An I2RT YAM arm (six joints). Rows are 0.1 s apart.
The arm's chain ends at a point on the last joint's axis. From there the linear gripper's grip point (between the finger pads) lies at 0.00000 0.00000 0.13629 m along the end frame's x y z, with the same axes.
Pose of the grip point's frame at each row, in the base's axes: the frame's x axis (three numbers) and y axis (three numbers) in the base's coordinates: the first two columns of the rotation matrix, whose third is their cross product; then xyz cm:
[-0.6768 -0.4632 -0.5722 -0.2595 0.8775 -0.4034 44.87 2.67 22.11]
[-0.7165 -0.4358 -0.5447 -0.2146 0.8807 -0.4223 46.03 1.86 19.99]
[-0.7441 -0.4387 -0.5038 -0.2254 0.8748 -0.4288 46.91 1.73 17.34]
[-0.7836 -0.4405 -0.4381 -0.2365 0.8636 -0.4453 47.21 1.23 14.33]
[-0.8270 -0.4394 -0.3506 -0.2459 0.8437 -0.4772 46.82 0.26 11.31]
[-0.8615 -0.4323 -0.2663 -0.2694 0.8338 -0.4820 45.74 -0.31 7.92]
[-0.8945 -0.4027 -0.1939 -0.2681 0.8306 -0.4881 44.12 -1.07 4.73]
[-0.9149 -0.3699 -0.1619 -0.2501 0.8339 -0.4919 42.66 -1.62 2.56]
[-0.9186 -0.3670 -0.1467 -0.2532 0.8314 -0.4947 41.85 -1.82 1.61]
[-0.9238 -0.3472 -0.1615 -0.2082 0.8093 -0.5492 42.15 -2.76 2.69]
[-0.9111 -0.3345 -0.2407 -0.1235 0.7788 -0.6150 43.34 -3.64 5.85]
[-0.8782 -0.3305 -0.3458 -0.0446 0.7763 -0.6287 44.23 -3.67 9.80]
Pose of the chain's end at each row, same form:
[-0.6768 -0.4632 -0.5722 -0.2595 0.8775 -0.4034 35.48 4.37 31.84]
[-0.7165 -0.4358 -0.5447 -0.2146 0.8807 -0.4223 36.98 4.39 29.86]
[-0.7441 -0.4387 -0.5038 -0.2254 0.8748 -0.4288 38.34 4.53 27.56]
[-0.7836 -0.4405 -0.4381 -0.2365 0.8636 -0.4453 39.38 4.57 24.97]
[-0.8270 -0.4394 -0.3506 -0.2459 0.8437 -0.4772 39.93 4.46 22.29]
[-0.8615 -0.4323 -0.2663 -0.2694 0.8338 -0.4820 39.87 4.37 19.30]
[-0.8945 -0.4027 -0.1939 -0.2681 0.8306 -0.4881 39.25 4.17 16.33]
[-0.9149 -0.3699 -0.1619 -0.2501 0.8339 -0.4919 38.34 3.96 14.22]
[-0.9186 -0.3670 -0.1467 -0.2532 0.8314 -0.4947 37.71 3.87 13.29]
[-0.9238 -0.3472 -0.1615 -0.2082 0.8093 -0.5492 37.77 3.70 13.86]
[-0.9111 -0.3345 -0.2407 -0.1235 0.7788 -0.6150 37.98 3.59 16.08]
[-0.8782 -0.3305 -0.3458 -0.0446 0.7763 -0.6287 37.74 3.64 19.29]

